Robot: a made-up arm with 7 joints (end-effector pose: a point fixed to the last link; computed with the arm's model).
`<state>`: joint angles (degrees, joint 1 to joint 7).
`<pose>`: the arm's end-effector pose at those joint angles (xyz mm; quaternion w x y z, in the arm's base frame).
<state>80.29 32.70 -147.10 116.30 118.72 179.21 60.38</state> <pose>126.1 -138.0 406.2 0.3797 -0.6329 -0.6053 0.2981</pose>
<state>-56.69 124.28 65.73 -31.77 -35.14 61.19 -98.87</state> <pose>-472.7 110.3 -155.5 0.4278 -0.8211 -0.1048 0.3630</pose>
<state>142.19 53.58 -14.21 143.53 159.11 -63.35 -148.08</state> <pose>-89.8 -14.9 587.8 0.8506 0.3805 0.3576 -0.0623</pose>
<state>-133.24 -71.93 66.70 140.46 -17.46 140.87 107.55</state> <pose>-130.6 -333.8 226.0 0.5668 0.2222 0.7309 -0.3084</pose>
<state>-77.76 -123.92 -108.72 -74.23 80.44 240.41 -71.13</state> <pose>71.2 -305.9 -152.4 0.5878 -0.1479 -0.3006 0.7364</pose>
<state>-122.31 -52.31 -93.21 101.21 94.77 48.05 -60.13</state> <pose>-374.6 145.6 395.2 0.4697 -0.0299 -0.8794 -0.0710</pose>
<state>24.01 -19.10 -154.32 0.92 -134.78 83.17 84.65</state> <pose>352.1 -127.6 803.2 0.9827 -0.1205 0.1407 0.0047</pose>
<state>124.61 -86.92 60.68 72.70 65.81 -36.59 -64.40</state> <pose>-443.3 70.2 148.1 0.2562 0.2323 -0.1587 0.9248</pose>
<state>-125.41 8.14 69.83 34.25 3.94 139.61 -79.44</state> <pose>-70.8 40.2 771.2 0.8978 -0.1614 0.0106 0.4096</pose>
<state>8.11 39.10 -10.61 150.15 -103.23 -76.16 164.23</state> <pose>115.4 -169.1 553.2 0.5760 -0.2679 -0.4894 0.5975</pose>
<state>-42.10 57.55 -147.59 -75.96 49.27 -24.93 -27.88</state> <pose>-161.6 277.2 773.4 0.7641 0.2554 -0.5913 -0.0358</pose>
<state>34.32 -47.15 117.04 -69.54 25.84 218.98 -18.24</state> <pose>371.0 137.6 524.4 0.3861 -0.0732 -0.9195 -0.0098</pose>
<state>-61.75 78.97 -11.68 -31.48 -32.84 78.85 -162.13</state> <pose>-229.7 473.5 51.9 0.4647 -0.2346 -0.7395 -0.4268</pose>
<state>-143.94 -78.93 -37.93 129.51 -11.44 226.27 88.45</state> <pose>-266.0 27.2 283.1 0.4821 -0.0504 -0.6289 0.6079</pose>
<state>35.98 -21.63 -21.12 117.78 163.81 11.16 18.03</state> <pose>345.5 195.2 222.4 0.8087 -0.1828 0.4941 0.2617</pose>
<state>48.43 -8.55 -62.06 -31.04 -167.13 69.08 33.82</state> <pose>70.2 224.5 868.6 0.8667 -0.2185 -0.3360 0.2969</pose>
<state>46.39 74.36 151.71 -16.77 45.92 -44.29 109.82</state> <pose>-429.7 -538.4 368.6 0.1122 0.3838 0.9101 0.1084</pose>
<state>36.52 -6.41 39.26 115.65 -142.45 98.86 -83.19</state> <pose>-106.8 234.7 436.6 0.4074 -0.7832 0.4321 0.1841</pose>
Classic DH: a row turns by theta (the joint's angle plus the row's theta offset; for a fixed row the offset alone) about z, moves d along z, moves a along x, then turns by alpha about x. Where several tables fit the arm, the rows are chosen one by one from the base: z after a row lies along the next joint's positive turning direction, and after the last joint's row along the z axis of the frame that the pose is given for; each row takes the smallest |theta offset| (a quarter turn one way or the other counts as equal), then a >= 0, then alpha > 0; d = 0 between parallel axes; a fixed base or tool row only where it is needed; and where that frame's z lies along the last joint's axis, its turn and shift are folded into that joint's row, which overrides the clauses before.
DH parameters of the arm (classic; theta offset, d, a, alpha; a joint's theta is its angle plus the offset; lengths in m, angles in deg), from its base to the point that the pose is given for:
joint 1: 0 0.25 0 90
joint 2: 0 0.054 0 -90
joint 3: 0 0.327 0.013 -90
joint 4: 0 0.036 -0.013 90
joint 5: 0 0.247 0 90
joint 6: 90 0.115 0.145 90
joint 7: 0 0.02 0 0

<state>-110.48 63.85 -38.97 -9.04 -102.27 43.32 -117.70</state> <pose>357.7 522.8 522.0 0.0846 -0.0653 -0.8021 -0.5876</pose>
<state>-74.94 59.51 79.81 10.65 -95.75 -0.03 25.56</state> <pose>-256.5 606.0 593.8 0.5112 0.0845 -0.2718 0.8109</pose>
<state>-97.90 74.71 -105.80 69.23 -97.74 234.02 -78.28</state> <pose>-63.1 526.8 309.3 0.6128 0.0434 0.4241 -0.6654</pose>
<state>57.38 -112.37 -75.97 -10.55 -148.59 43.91 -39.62</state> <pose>274.5 505.1 -159.9 0.7914 -0.5981 0.0154 0.1259</pose>
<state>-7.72 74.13 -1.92 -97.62 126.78 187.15 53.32</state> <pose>-393.1 106.4 267.2 0.5352 0.0047 -0.6392 0.5522</pose>
